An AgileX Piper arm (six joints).
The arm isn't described. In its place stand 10 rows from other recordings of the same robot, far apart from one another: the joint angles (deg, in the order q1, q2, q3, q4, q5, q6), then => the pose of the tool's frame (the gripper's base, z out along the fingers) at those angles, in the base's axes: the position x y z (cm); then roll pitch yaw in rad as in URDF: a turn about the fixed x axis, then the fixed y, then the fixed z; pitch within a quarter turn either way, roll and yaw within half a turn.
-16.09, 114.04, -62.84, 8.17, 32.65, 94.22 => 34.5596, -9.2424, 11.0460, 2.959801, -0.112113, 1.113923
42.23, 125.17, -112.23, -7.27, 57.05, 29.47 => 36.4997, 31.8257, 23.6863, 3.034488, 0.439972, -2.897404
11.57, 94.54, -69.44, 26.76, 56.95, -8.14 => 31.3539, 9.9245, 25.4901, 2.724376, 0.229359, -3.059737
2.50, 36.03, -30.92, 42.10, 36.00, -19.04 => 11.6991, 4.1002, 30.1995, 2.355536, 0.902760, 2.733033
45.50, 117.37, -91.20, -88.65, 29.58, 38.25 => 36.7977, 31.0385, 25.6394, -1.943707, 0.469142, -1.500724
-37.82, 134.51, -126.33, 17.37, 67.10, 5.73 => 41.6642, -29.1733, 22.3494, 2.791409, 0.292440, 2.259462
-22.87, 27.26, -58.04, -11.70, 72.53, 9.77 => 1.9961, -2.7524, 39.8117, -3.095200, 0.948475, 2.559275
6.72, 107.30, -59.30, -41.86, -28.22, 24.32 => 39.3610, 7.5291, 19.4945, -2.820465, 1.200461, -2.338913
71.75, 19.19, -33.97, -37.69, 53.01, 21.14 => 5.6450, 2.9285, 32.2225, -2.524529, 1.070516, -1.768715
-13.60, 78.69, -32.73, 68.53, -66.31, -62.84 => 20.9056, -13.0362, 25.8767, -1.603804, 1.253146, -2.859760
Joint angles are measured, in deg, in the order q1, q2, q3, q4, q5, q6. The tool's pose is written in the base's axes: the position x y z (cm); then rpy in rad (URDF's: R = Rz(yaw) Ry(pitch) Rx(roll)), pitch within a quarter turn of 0, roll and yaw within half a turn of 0. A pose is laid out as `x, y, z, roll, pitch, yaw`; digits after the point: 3 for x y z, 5 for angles.
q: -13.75 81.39 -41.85 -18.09 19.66 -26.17
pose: 25.903, -7.317, 21.136, -2.60843, 0.38735, -2.55412
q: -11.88 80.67 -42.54 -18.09 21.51 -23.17
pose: 26.001, -6.528, 21.644, -2.62792, 0.40528, -2.57916
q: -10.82 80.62 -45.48 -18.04 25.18 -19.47
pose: 26.559, -6.297, 22.782, -2.65130, 0.42341, -2.63926
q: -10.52 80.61 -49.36 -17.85 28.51 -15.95
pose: 27.292, -6.422, 24.426, -2.66362, 0.45863, -2.70580
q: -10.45 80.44 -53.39 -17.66 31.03 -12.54
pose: 27.998, -6.611, 26.341, -2.66948, 0.51064, -2.76774
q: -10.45 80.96 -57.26 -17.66 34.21 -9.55
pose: 28.628, -6.858, 27.807, -2.68734, 0.53587, -2.83288
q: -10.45 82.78 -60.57 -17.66 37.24 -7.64
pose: 29.447, -7.130, 28.325, -2.71257, 0.52609, -2.88690
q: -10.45 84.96 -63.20 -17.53 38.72 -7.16
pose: 30.413, -7.353, 28.398, -2.72482, 0.51422, -2.90776
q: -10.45 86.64 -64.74 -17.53 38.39 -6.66
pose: 31.247, -7.494, 28.301, -2.72849, 0.52073, -2.91485
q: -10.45 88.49 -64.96 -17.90 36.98 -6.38
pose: 31.977, -7.608, 27.497, -2.72927, 0.51655, -2.91002
